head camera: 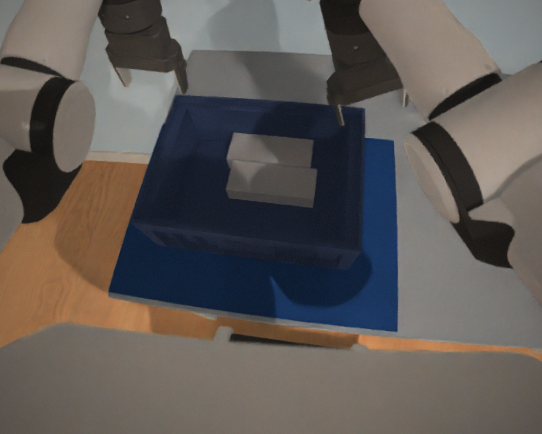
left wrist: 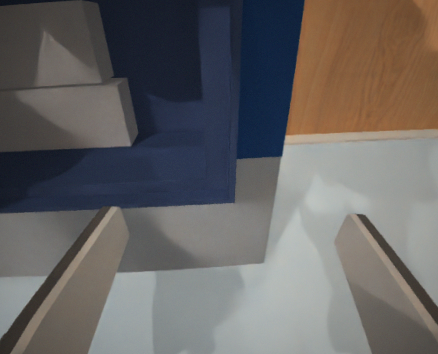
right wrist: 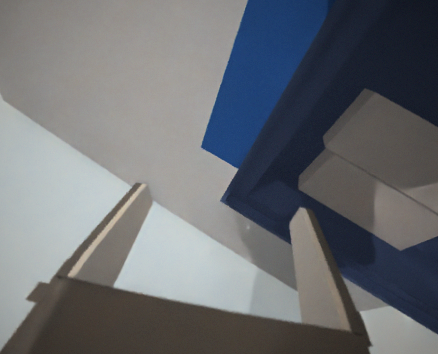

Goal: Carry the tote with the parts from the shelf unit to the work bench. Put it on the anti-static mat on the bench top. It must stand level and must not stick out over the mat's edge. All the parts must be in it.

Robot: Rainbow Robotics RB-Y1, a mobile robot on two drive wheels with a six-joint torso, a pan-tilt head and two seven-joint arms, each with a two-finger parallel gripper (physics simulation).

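Places are measured from the robot's base along level axes (x back, y up, z left), in centimetres.
Where they show: left gripper, fingertip midpoint: (head camera: 156,86) (left wrist: 231,225); right gripper, fingertip midpoint: (head camera: 371,112) (right wrist: 220,204).
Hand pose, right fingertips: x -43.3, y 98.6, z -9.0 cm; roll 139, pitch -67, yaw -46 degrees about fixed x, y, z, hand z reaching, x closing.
Note:
Each offset is from my right fingertips to the top centre of the thing. Level surfaces: height alone.
The dark blue tote {dz +19.7, dx +6.9, dy -7.4 cm} (head camera: 250,247) (left wrist: 217,100) (right wrist: 280,135) stands on the blue mat {dy -22.1 cm} (head camera: 380,200) (left wrist: 265,90) (right wrist: 260,80) and looks level. In both wrist views its far rim shows past the mat's far edge; its base there is hidden. Two grey blocks lie side by side inside, the far one {dz +18.5, dx -2.2, dy -16.4 cm} (head camera: 272,147) (left wrist: 60,120) (right wrist: 345,190) and the near one {dz +17.1, dx +5.4, dy -16.4 cm} (head camera: 270,185) (left wrist: 65,50) (right wrist: 390,130). My left gripper (head camera: 154,88) (left wrist: 231,225) is open and empty beyond the tote's far left corner. My right gripper (head camera: 374,115) (right wrist: 220,204) is open and empty; one finger overlaps the far right rim in the picture.
The grey bench top {dy -22.3 cm} (head camera: 440,275) (left wrist: 210,235) (right wrist: 125,90) extends right of and beyond the mat. Wooden floor {dy -98.5 cm} (head camera: 60,250) (left wrist: 360,75) shows at the left. My own body (head camera: 270,390) is along the bottom of the head view, close to the bench's near edge.

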